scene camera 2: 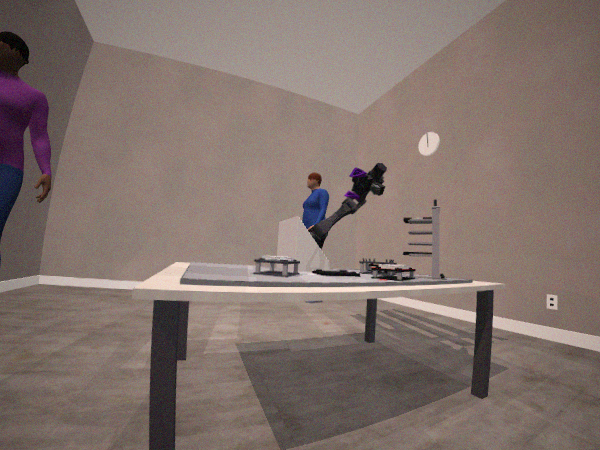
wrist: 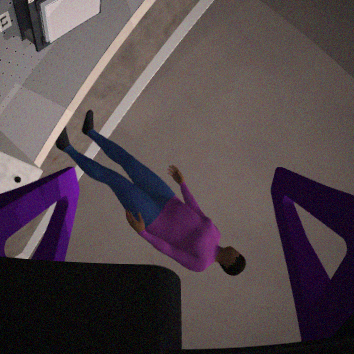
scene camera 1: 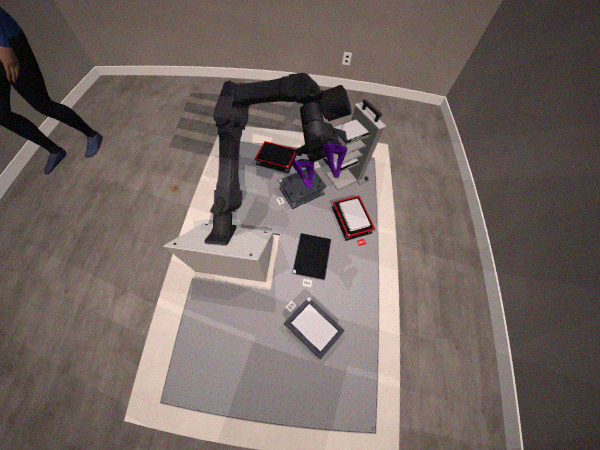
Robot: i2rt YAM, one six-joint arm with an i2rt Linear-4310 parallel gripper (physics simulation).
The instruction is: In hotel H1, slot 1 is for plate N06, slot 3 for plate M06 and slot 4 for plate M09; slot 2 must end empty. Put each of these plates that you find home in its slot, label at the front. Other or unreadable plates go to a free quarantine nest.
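Places are measured from the arm's base along level axes (x ahead, y left, z up), in millimetres.
Where they show: gripper, fingertip midpoint: (scene camera 2: 347, 186) (wrist: 174, 177) (scene camera 1: 322, 182); arm's base, link origin: (scene camera 2: 303, 244) (scene camera 1: 222, 234).
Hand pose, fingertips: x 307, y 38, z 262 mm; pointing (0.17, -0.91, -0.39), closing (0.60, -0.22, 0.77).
Each offset is from my fingertips to the top centre of the thing. "spot": to the spot under its first point.
The hotel (scene camera 1: 371, 145) (scene camera 2: 436, 242) stands at the table's far right corner, with four levels. A white-topped plate (scene camera 1: 354, 129) (scene camera 2: 419, 220) lies on its top level. The bottom level @(128 mm ahead, 337 mm left, 278 mm down) (scene camera 2: 417, 253) looks thicker and dark, as if loaded; the two middle levels look thin. A white-topped plate @(177 mm ahead, 109 mm left, 338 mm down) (scene camera 1: 353, 215) (scene camera 2: 392, 267) lies on a red-rimmed nest. Another white-topped plate @(15 mm ahead, 319 mm right, 328 mm down) (scene camera 1: 315, 327) (scene camera 2: 276, 258) (wrist: 70, 17) lies on a raised grey nest. Plate labels are unreadable. My gripper (scene camera 1: 323, 181) (scene camera 2: 351, 184) (wrist: 174, 177) is open and empty, high above the table, pointing sideways in the wrist view.
A black flat pad @(spot: 11 mm ahead, 61 mm right, 380 mm down) (scene camera 1: 312, 256) (scene camera 2: 336, 273) lies mid-table. A dark grey stand with pins @(spot: 34 mm back, 194 mm left, 332 mm down) (scene camera 1: 302, 192) is near the hotel. A red-rimmed black nest @(158 mm back, 416 mm left, 346 mm down) (scene camera 1: 276, 155) is at the back. The arm's pale base block (scene camera 1: 225, 262) is at left. People stand beyond the table.
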